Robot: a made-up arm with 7 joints.
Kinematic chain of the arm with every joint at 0, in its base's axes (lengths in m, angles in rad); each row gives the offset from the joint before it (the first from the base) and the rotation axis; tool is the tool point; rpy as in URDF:
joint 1: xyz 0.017 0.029 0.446 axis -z
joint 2: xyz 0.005 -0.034 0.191 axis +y
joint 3: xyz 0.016 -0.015 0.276 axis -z
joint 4: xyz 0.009 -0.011 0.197 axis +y
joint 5: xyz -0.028 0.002 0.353 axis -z
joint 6: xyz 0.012 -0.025 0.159 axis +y
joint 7: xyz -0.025 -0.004 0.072 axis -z
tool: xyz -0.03 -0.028 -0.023 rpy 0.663 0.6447 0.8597
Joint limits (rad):
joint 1: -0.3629..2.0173
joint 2: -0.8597..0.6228
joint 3: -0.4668..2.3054
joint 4: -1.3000..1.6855
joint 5: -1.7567..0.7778
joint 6: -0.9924..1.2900
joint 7: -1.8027..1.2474
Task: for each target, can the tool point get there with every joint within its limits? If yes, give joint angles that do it. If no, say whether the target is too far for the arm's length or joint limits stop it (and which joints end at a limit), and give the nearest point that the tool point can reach.
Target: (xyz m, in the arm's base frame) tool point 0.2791 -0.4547 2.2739
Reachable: no: too far | nearest point 0.1811 -0.2738 1.6555 | short by 0.652 m
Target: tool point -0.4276 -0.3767 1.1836
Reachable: yes | joints 0.7177 0.1654 1.8803 1.3956 -1.3016 0.8213 -0.6446
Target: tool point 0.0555 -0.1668 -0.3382
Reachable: no: joint limits stop it (at a limit: joint 2, joint 4, joint 6) | nearest point 0.1466 -0.6301 0.5913 | short by 1.043 m
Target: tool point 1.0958 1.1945 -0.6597
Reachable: no: too far | nearest point 0.4394 0.6881 0.5950 | short by 1.504 m
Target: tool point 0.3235 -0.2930 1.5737
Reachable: yes | joints 0.4115 0.2622 0.4722 0.2645 -0.6347 0.0095 -1.5055
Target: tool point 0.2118 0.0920 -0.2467
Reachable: no: joint limits stop it (at a limit: joint 2, joint 4, joint 6) | nearest point 0.6544 0.2351 0.5923 | short by 0.959 m
